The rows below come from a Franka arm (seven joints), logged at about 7 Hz.
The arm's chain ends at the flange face. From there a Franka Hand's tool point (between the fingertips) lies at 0.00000 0.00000 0.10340 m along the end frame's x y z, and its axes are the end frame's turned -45 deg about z.
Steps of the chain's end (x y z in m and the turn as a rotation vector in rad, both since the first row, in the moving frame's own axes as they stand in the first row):
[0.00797, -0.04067, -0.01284, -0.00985, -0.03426, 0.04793]
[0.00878, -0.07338, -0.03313, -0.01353, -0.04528, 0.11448]
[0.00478, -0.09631, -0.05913, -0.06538, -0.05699, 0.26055]
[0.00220, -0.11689, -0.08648, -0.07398, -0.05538, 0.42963]
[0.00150, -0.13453, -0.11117, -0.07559, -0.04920, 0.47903]
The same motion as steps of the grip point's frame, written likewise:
[0.03121, -0.02498, -0.01291, 0.01726, -0.03119, 0.04793]
[0.05394, -0.04824, -0.03325, 0.02245, -0.04158, 0.11448]
[0.06257, -0.06527, -0.05952, -0.00593, -0.08653, 0.26055]
[0.07477, -0.08178, -0.08691, -0.01315, -0.09147, 0.42963]
[0.08697, -0.09435, -0.11158, -0.01866, -0.08824, 0.47903]

